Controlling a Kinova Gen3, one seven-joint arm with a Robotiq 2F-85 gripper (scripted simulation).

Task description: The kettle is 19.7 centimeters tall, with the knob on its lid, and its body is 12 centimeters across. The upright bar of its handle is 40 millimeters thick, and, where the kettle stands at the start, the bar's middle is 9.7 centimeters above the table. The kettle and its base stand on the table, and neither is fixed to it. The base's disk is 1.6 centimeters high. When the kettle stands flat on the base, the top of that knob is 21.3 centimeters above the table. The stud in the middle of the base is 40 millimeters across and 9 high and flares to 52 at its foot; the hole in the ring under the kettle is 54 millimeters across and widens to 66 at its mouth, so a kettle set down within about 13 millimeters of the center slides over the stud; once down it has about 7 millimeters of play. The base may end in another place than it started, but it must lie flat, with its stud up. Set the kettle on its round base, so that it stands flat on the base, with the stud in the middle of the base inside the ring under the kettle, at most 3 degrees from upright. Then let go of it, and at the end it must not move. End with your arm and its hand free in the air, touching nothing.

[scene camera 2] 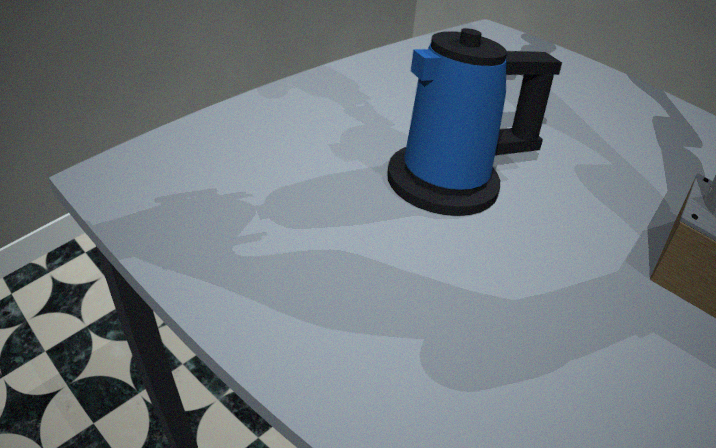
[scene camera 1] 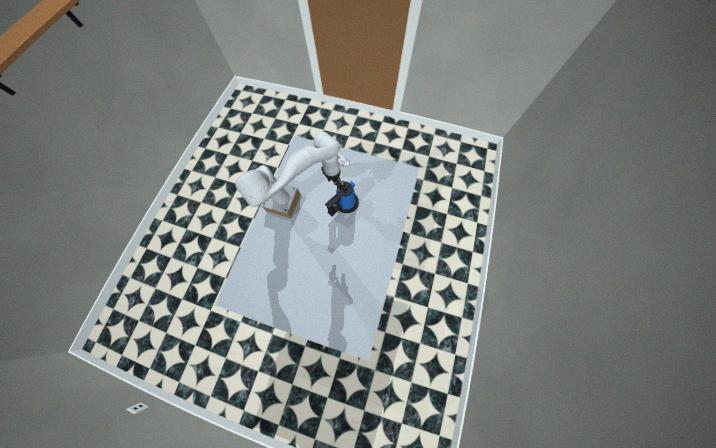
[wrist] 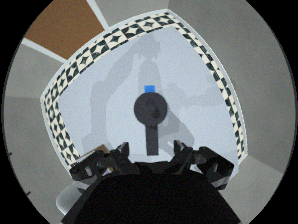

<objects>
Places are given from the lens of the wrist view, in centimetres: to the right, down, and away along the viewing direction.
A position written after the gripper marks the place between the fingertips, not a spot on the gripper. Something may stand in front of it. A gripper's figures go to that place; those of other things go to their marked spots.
gripper [wrist: 151,147]: 0, 5, 15
blue kettle [wrist: 144,107]: -1, -2, 27
</objects>
